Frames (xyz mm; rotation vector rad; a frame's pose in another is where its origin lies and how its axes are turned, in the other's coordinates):
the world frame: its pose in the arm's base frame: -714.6 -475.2 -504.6 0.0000 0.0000 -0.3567
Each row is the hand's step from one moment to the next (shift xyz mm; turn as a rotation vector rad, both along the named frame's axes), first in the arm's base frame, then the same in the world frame.
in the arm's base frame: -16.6 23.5 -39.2 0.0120 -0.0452 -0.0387
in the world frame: -23.8 16.2 -39.2 0.0270 -0.0382 -0.0387
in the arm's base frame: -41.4 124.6 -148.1 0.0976 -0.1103 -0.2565
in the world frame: -82.3 102.3 -148.1 0.1300 -0.0693 -0.2565
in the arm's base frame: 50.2 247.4 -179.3 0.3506 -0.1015 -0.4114
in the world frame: -39.3 249.4 -179.3 0.3640 0.0273 -0.4114
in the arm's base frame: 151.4 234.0 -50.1 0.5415 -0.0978 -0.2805
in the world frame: 60.2 272.1 -50.1 0.5416 0.0974 -0.2805
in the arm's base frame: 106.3 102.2 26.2 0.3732 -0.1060 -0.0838
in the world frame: 63.9 132.9 26.2 0.3867 0.0310 -0.0838
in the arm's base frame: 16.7 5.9 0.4 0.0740 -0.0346 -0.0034
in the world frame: 13.6 11.4 0.4 0.0814 -0.0066 -0.0034
